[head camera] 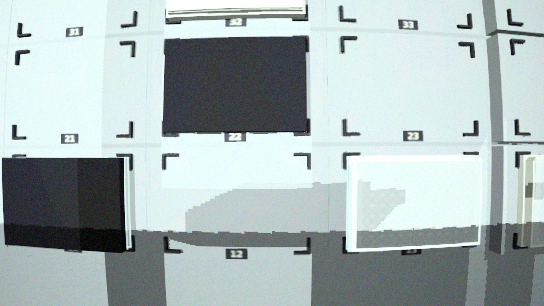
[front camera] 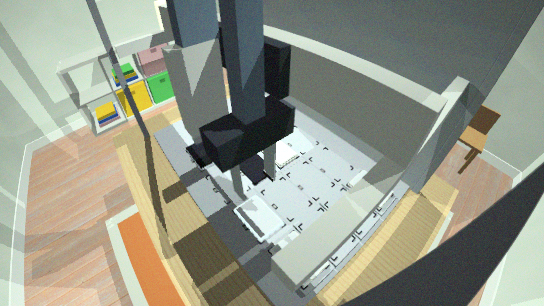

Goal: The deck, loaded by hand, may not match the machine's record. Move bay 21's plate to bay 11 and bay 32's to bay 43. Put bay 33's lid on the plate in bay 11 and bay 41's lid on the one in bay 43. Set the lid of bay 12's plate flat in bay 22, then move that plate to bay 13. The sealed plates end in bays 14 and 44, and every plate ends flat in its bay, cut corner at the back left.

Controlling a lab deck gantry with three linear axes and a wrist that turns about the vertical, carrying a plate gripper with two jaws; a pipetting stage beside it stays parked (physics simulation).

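Frame: origin at the robot's base, x ahead, y left, z up, level; metres.
Where they show: gripper, fingertip midpoint: (front camera: 255, 185); robot's base at its link origin: (head camera: 19, 240) (front camera: 186, 150).
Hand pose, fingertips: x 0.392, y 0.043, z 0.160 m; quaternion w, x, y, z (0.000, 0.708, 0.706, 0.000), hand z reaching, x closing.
Each offset is from my fingertips to the top centre of the thing. "spot": to the spot under its first point.
My gripper (front camera: 255, 187) is open in the front view, its two jaws apart just behind the white plate, with nothing between them. The white plate {0.000 m ahead, 0.000 m left, 0.146 m down} (front camera: 260, 217) (head camera: 415, 202), without a dark lid, lies flat in bay 13. A black lid {0.164 m back, 0.107 m left, 0.152 m down} (front camera: 253, 172) (head camera: 235, 85) lies flat in bay 22. A black-topped plate {0.328 m back, 0.000 m left, 0.143 m down} (front camera: 200, 155) (head camera: 62, 202) stands in bay 11. A white plate {0.164 m back, 0.214 m left, 0.146 m down} (front camera: 285, 155) (head camera: 235, 7) is in bay 32, cut off at the top of the head view. A cream-edged plate {spot: 0.102 m ahead, 0.001 m left, 0.134 m down} (head camera: 530, 200) shows partly in bay 14. Cut corners cannot be made out.
A long grey beam (front camera: 320, 240) crosses the deck's right part in the front view and hides bays there. A pale piece {spot: 0.109 m ahead, 0.312 m left, 0.131 m down} (front camera: 356, 178) shows partly behind it. A tall grey wall panel (front camera: 350, 95) stands along the back. Bay marks 12, 21 and 23 show in the head view.
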